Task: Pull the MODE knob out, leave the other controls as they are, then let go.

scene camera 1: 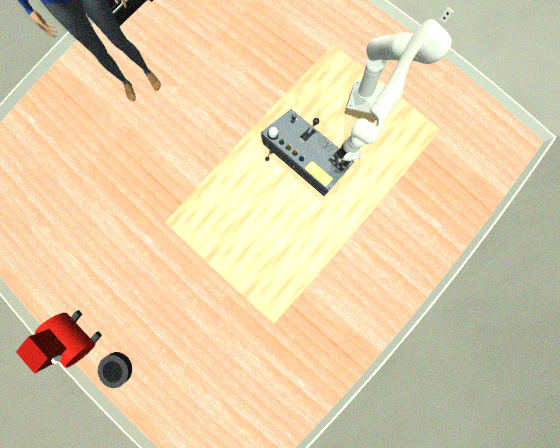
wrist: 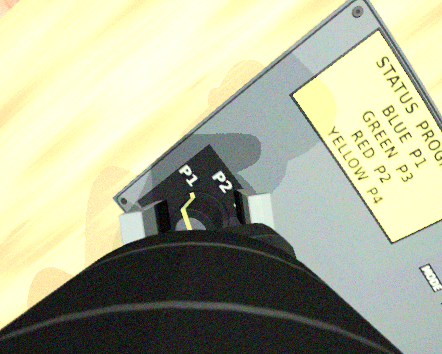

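Where they show: gripper, fingertip midpoint: [scene camera 1: 342, 160] [wrist: 202, 209]; arm's base at its link origin: [scene camera 1: 366, 90].
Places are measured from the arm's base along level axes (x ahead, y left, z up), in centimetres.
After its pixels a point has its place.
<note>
The control box [scene camera 1: 314, 150] @(x 51.3, y 0.7, z 2.8 cm) [wrist: 330, 200] @(x 55.9, y 10.1, z 4.3 cm) lies on the table; its corner fills much of the wrist view. A round knob [wrist: 199, 224] @(x 46.0, y 15.4, z 4.4 cm) stands on a black dial plate [wrist: 209, 156] @(x 50.1, y 19.3, z 2.5 cm), with its yellow pointer towards P1. The knob's lower part is hidden by the gripper body, and no name label shows beside it. A MODE label [wrist: 431, 278] @(x 58.8, y -1.0, z 5.4 cm) shows at the right edge of the wrist view; the control beside it is out of that view. My gripper [scene camera 1: 340, 159] @(x 47.4, y 16.6, z 6.1 cm) [wrist: 202, 209] @(x 47.4, y 16.6, z 6.1 cm) is open, with its fingers on either side of the dial knob. Any contact cannot be made out.
The box also carries a yellow status card [scene camera 1: 319, 173] @(x 61.0, y 11.6, z 6.0 cm) [wrist: 360, 135] @(x 60.3, y 13.4, z 5.8 cm), a blue round control [scene camera 1: 301, 158] @(x 61.5, y -0.9, z 7.8 cm) in a row of coloured ones, a white dome [scene camera 1: 273, 132] @(x 61.1, y -21.1, z 10.6 cm), a black-balled lever [scene camera 1: 316, 121] @(x 40.3, y -8.0, z 8.6 cm) and a small upright control [scene camera 1: 293, 118] @(x 45.1, y -20.2, z 4.6 cm). Another lever [scene camera 1: 267, 158] @(x 69.9, y -19.3, z -6.0 cm) sticks out at the side.
</note>
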